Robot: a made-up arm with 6 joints. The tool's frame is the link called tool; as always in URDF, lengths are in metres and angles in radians. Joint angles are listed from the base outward. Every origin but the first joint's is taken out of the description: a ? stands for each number. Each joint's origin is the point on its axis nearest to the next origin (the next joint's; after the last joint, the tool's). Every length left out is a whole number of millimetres.
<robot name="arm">
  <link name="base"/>
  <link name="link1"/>
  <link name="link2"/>
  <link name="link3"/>
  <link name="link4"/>
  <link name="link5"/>
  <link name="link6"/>
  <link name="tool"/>
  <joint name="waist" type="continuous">
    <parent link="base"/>
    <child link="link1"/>
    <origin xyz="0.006 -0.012 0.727" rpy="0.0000 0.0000 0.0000"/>
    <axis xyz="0 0 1"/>
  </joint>
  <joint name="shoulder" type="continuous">
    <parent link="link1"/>
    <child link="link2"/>
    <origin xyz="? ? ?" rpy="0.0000 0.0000 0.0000"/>
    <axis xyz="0 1 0"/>
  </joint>
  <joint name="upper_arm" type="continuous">
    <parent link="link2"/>
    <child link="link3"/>
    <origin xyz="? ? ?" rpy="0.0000 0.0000 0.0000"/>
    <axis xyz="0 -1 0"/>
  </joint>
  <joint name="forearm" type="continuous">
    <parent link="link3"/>
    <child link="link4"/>
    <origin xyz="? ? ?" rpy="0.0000 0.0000 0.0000"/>
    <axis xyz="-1 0 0"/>
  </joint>
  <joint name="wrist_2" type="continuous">
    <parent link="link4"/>
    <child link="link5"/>
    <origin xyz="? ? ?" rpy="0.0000 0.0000 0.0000"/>
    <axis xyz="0 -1 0"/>
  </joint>
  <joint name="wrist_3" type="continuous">
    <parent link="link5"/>
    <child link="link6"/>
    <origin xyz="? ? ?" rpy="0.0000 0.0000 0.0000"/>
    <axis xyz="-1 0 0"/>
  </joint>
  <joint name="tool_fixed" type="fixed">
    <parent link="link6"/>
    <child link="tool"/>
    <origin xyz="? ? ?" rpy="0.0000 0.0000 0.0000"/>
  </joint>
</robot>
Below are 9 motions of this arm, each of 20 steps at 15 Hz.
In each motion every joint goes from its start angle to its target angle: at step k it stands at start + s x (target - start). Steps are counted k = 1, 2, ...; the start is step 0. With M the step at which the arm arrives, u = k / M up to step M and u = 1 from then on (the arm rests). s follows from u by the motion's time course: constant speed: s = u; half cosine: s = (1 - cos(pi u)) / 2; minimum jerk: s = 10 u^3 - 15 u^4 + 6 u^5.
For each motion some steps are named. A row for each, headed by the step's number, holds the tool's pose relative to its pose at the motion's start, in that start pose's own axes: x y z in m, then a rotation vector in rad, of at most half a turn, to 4 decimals.
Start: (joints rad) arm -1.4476 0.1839 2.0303 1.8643 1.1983 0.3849
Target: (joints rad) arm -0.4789 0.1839 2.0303 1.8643 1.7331 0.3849
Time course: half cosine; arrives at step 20
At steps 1, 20:
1: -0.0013 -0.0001 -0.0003 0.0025 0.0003 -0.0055
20: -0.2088 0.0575 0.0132 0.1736 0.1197 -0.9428

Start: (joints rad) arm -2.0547 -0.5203 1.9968 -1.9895 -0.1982 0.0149
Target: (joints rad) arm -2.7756 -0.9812 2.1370 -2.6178 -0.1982 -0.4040
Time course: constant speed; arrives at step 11
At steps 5, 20:
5: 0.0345 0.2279 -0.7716 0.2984 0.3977 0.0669
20: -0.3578 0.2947 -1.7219 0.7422 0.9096 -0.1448

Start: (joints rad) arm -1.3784 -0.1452 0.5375 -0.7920 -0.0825 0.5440
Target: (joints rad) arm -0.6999 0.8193 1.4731 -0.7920 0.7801 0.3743
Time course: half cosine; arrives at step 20
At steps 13, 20:
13: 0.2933 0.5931 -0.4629 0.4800 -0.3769 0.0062
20: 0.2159 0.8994 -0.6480 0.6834 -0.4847 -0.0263

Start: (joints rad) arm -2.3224 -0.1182 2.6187 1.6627 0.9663 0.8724
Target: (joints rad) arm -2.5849 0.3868 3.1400 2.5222 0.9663 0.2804
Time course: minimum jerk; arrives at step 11
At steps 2, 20:
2: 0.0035 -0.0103 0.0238 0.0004 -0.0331 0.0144
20: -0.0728 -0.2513 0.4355 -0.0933 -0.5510 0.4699

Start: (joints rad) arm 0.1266 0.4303 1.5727 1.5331 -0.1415 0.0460
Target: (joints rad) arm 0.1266 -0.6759 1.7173 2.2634 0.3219 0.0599
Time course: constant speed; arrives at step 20
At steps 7, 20:
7: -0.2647 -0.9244 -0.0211 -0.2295 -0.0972 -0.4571
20: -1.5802 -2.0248 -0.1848 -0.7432 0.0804 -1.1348

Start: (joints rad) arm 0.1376 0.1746 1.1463 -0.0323 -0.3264 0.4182
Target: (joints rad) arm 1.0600 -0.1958 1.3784 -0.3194 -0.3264 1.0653
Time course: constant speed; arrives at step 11
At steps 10, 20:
10: -0.6992 -0.3153 0.7222 0.3315 -0.7781 0.1977
20: -0.7559 -0.4089 0.7172 0.3842 -0.8425 0.1856

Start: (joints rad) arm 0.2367 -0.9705 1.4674 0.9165 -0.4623 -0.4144
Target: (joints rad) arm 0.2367 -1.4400 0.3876 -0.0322 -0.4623 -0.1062
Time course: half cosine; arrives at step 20
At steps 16, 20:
16: -0.1538 0.2212 -0.4989 0.3649 0.6422 0.4465
20: -0.2016 0.2357 -0.5585 0.4121 0.7104 0.4758

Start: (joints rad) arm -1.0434 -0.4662 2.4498 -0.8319 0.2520 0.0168
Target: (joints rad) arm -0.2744 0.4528 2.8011 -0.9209 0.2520 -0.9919
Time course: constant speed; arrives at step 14
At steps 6, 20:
6: -0.3830 -0.6967 0.0282 0.4750 -0.1562 -0.3922
20: -1.1528 -1.0817 -0.1350 1.1618 -0.6355 -0.7944

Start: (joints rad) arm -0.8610 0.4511 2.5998 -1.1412 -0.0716 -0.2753
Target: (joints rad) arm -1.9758 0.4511 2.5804 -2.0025 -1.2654 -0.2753
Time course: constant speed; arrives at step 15
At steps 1, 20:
1: 0.0012 0.0008 -0.0429 -0.0065 0.1168 -0.0184
20: -0.2259 -0.1703 -0.4747 -0.0793 1.6797 -0.5654

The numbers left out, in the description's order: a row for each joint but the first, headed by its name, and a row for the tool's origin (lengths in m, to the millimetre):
shoulder: 0.111 -0.022 0.000
upper_arm: -0.023 0.000 0.827
forearm: 1.356 0.000 0.110
wrist_2: 0.000 0.012 0.007
wrist_3: 0.128 0.000 -0.010
tool: 0.000 -0.025 0.011

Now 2 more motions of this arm.
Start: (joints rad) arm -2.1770 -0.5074 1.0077 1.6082 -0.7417 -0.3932
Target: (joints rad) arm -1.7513 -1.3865 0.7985 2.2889 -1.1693 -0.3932
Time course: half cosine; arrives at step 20
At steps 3, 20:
3: -0.0126 -0.0907 0.0033 0.0148 0.0088 -0.0428
20: -0.3038 -1.4373 -0.7501 0.3313 0.5040 -0.7851

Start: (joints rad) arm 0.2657 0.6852 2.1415 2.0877 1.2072 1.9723
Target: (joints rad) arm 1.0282 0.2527 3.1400 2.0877 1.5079 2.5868
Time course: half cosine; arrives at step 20
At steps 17, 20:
17: -1.5571 -0.0507 -1.0280 -1.2504 0.1688 1.1554
20: -1.6443 -0.1304 -1.0250 -1.2992 0.1217 1.2339

